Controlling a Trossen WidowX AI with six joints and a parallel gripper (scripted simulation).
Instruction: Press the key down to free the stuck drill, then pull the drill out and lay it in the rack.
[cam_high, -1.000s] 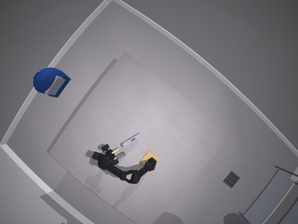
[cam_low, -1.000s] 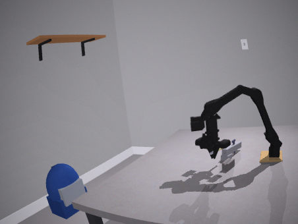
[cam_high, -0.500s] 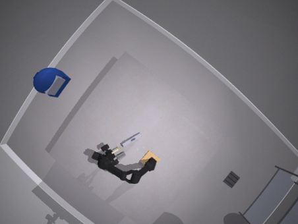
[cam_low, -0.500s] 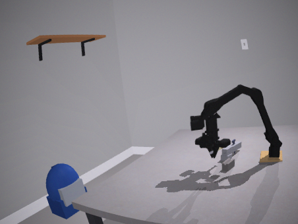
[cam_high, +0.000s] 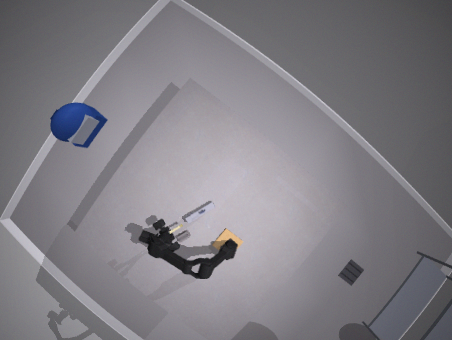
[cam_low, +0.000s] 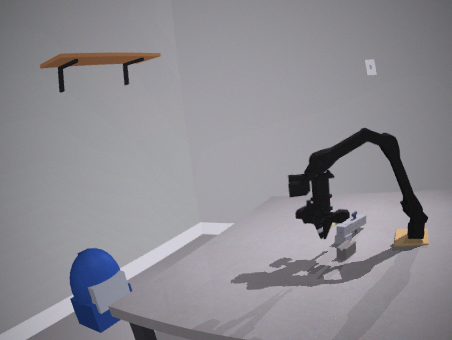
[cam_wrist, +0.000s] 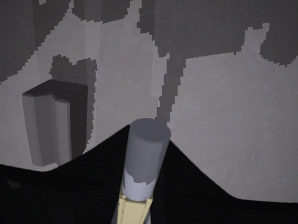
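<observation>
My gripper tip is 80 mm past the rack, 50 mm above it and 10 mm to the left of it. The rest, counted from my gripper tip: blue key (220 mm to the right, 60 mm behind, 10 mm below); pale fixture (190 mm to the right, 50 mm behind, 30 mm below); drill (40 mm to the right, 30 mm above, 10 mm behind).
</observation>
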